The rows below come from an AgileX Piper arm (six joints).
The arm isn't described. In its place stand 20 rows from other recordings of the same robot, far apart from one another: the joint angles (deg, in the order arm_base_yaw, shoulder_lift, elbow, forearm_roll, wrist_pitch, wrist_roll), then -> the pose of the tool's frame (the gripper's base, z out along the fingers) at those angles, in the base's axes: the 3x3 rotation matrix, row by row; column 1 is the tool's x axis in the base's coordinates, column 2 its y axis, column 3 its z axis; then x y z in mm.
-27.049, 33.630, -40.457, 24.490, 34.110, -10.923 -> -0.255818 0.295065 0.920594; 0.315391 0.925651 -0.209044; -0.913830 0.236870 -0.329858; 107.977 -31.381 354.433
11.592, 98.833, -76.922, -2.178, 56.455, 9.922 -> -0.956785 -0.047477 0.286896; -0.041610 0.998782 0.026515; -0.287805 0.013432 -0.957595; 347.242 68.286 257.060
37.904, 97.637, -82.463, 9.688, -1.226, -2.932 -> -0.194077 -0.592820 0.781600; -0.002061 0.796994 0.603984; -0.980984 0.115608 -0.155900; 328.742 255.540 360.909
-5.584, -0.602, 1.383, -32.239, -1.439, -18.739 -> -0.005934 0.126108 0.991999; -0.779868 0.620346 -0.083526; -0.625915 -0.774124 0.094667; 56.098 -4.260 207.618
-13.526, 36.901, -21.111, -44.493, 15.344, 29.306 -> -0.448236 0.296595 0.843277; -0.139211 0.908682 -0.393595; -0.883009 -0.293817 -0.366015; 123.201 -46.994 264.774
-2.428, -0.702, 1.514, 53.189, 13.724, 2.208 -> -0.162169 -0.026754 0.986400; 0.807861 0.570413 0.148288; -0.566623 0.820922 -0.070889; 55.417 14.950 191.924
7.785, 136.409, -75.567, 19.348, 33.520, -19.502 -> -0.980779 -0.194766 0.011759; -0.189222 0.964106 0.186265; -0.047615 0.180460 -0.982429; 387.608 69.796 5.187
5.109, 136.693, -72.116, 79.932, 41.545, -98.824 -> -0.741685 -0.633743 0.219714; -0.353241 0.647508 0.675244; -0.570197 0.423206 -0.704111; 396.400 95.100 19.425
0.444, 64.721, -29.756, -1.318, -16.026, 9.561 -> -0.240497 0.021001 0.970423; 0.142394 0.989713 0.013870; -0.960149 0.141518 -0.241013; 230.836 2.367 266.706
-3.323, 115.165, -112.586, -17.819, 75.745, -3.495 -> -0.963577 0.009346 0.267267; -0.077525 0.946714 -0.312606; -0.255947 -0.321940 -0.911507; 428.277 -51.902 311.771
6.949, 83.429, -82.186, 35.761, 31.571, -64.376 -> -0.108135 -0.540280 0.834509; -0.533329 0.739937 0.409943; -0.838968 -0.400738 -0.368160; 328.888 68.134 412.815
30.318, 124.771, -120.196, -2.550, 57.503, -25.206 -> -0.430080 -0.759494 0.488058; -0.769410 0.591165 0.241934; -0.472270 -0.271466 -0.838610; 427.134 245.821 280.467
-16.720, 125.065, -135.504, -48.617, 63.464, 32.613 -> -0.507935 0.777845 0.370079; 0.229792 0.536416 -0.812068; -0.830179 -0.327436 -0.451207; 445.214 -197.522 378.830
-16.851, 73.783, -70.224, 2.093, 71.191, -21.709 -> -0.937905 -0.062547 0.341206; -0.090718 0.993605 -0.067225; -0.334819 -0.094004 -0.937582; 230.436 -66.509 347.897
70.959, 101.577, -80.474, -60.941, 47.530, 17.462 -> 0.121829 -0.602576 0.788707; -0.925988 0.217094 0.308896; -0.357357 -0.767966 -0.531530; 183.188 350.935 295.094
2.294, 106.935, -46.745, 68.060, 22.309, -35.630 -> -0.869011 0.295045 0.397200; 0.445410 0.816065 0.368303; -0.215475 0.496976 -0.840586; 316.302 44.738 112.075
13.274, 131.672, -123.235, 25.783, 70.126, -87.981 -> 0.147216 -0.971288 0.186888; -0.884509 -0.044711 0.464376; -0.442687 -0.233667 -0.865695; 472.719 149.766 236.387
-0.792, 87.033, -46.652, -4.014, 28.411, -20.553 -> -0.830273 -0.339862 0.441748; -0.396424 0.917221 -0.039415; -0.391785 -0.207845 -0.896273; 281.286 -6.920 198.185
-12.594, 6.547, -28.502, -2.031, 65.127, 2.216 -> -0.597084 0.256860 0.759943; 0.157731 0.966448 -0.202729; -0.786518 -0.001180 -0.617566; 8.056 -4.798 270.610
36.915, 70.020, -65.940, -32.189, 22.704, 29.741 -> -0.251736 -0.433752 0.865152; -0.197706 0.898137 0.392762; -0.947387 -0.072173 -0.311849; 230.770 149.959 399.213
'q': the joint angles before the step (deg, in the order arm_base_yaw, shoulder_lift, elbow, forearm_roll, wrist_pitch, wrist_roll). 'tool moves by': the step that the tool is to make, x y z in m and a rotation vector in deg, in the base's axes. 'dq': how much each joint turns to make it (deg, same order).
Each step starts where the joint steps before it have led.
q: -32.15 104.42 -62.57 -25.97 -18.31 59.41
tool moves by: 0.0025 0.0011 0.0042 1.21 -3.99 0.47
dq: 0.00 0.11 0.00 0.05 -3.55 2.32
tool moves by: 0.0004 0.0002 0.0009 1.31 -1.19 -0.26
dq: 0.00 0.01 0.00 0.02 -0.65 1.64
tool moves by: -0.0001 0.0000 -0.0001 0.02 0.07 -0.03
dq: 0.00 -0.01 0.01 0.01 0.08 -0.01
